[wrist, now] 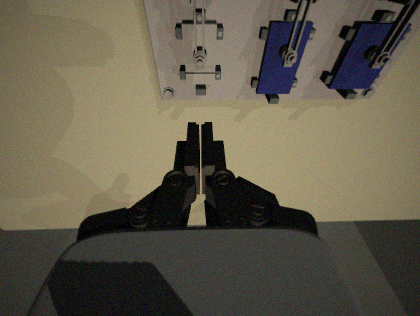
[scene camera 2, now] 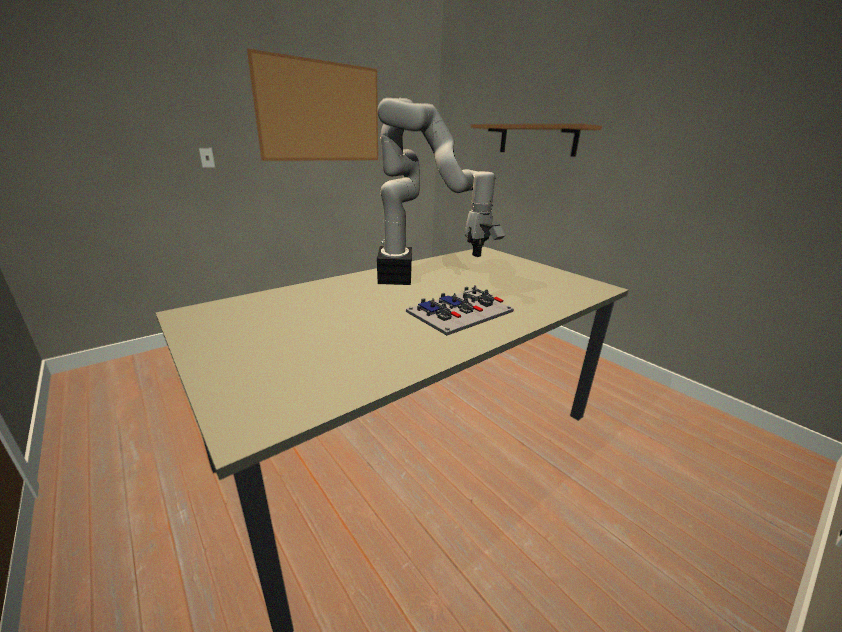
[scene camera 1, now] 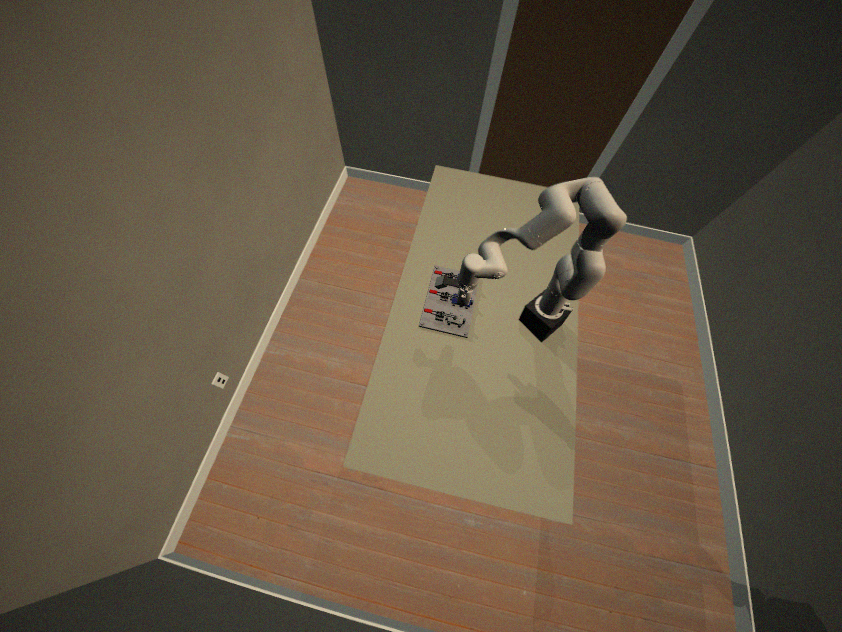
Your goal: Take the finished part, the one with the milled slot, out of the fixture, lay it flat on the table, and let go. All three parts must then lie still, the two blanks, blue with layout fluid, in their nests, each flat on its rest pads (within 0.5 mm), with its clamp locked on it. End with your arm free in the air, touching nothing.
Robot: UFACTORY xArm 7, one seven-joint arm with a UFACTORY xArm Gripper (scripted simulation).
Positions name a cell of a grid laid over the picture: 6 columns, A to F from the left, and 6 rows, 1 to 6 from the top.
In view: the gripper (scene camera 2: D3), a finished part (wrist: C2) and a fixture plate (scene camera 1: D3).
The gripper is seen too in the wrist view (wrist: C3). The fixture plate also shows in the wrist view (wrist: D2) and in scene camera 2 (scene camera 2: D3).
